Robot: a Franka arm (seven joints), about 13 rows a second.
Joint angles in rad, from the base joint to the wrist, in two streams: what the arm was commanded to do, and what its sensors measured. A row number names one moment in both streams.
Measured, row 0:
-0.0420 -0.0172 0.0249 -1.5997 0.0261 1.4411 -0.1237
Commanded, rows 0 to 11:
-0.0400 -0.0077 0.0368 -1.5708 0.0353 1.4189 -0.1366
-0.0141 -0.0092 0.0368 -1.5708 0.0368 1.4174 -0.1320
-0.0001 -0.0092 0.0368 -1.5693 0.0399 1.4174 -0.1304
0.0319 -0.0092 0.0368 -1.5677 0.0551 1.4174 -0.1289
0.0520 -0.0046 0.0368 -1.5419 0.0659 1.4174 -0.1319
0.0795 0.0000 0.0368 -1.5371 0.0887 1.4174 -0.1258
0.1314 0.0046 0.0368 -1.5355 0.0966 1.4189 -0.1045
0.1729 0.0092 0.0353 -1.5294 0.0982 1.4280 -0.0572
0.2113 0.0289 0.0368 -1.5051 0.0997 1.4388 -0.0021
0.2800 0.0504 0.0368 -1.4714 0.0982 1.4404 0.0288
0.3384 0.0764 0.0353 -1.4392 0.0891 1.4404 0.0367
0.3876 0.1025 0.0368 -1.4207 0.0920 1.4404 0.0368
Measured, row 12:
0.2936 0.0300 0.0481 -1.5086 0.0925 1.4507 0.0058
